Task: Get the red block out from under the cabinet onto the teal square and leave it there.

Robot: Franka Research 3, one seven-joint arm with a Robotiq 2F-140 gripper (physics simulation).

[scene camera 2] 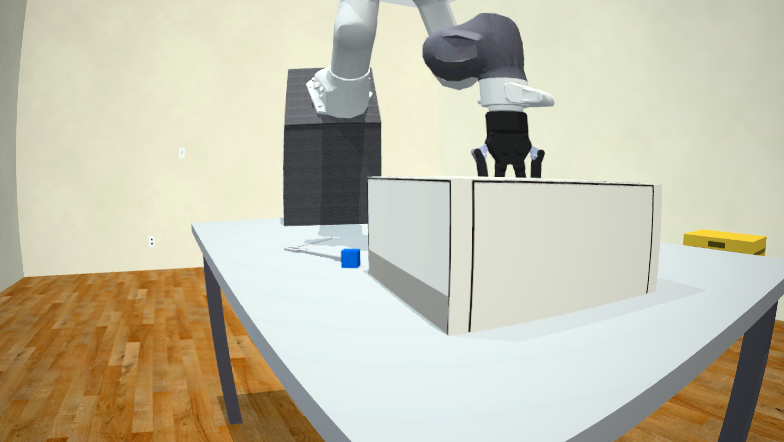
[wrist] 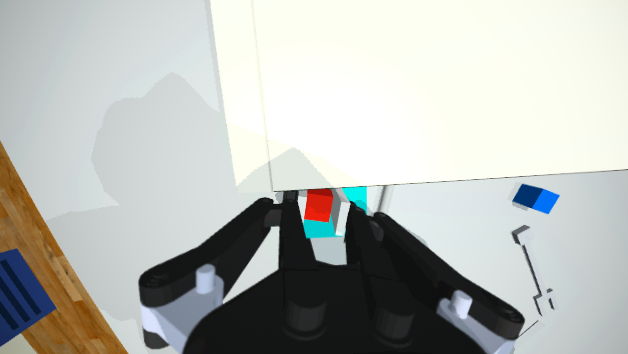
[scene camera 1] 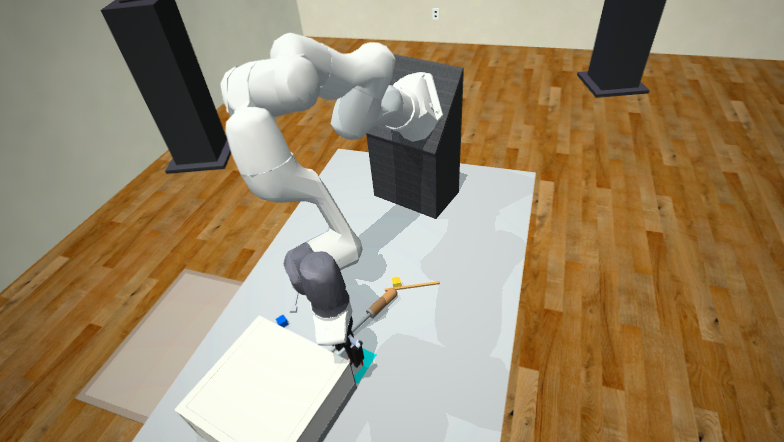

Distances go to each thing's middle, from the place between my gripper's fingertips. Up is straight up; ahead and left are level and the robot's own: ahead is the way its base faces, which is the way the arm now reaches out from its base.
I see my gripper 10 mm past the red block [wrist: 319, 202] and 10 mm to the right of it. Also, from my hand: blue block [wrist: 536, 198] 160 mm behind, 220 mm to the right; teal square [wrist: 313, 229] 20 mm behind, 10 mm below; thin grey tool [wrist: 523, 235] 290 mm behind, 190 mm to the right, 10 mm below.
